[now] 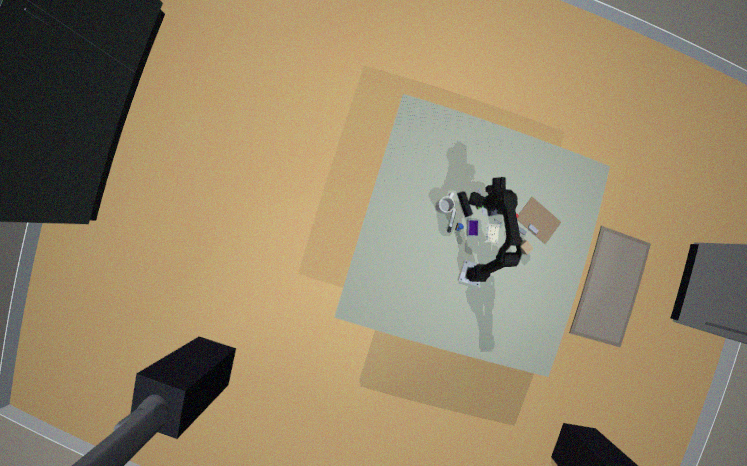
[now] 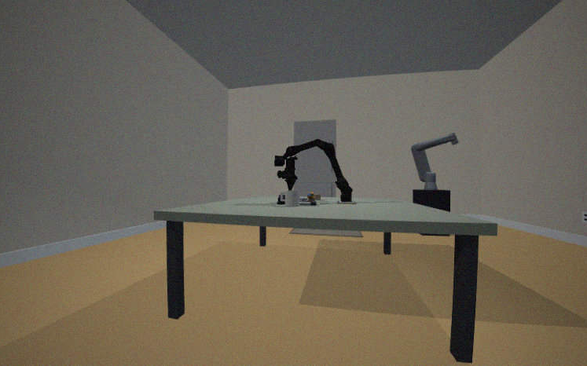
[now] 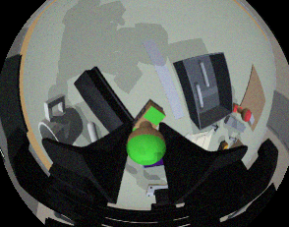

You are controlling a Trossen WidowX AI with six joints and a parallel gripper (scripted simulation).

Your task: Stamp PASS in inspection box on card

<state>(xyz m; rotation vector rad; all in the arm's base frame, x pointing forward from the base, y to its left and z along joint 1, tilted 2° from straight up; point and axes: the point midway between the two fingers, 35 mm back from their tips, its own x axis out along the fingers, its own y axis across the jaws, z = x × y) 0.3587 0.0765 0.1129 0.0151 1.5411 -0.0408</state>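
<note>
The purple ink pad is 12 cm behind my gripper tip, 2 cm to the right of it and 8 cm below it. Also, from my gripper tip: black bar: 6 cm to the left, 7 cm below; then green-knobbed stamp: right at my gripper tip; then grey ruler: 4 cm ahead, 3 cm to the right, 8 cm below.
</note>
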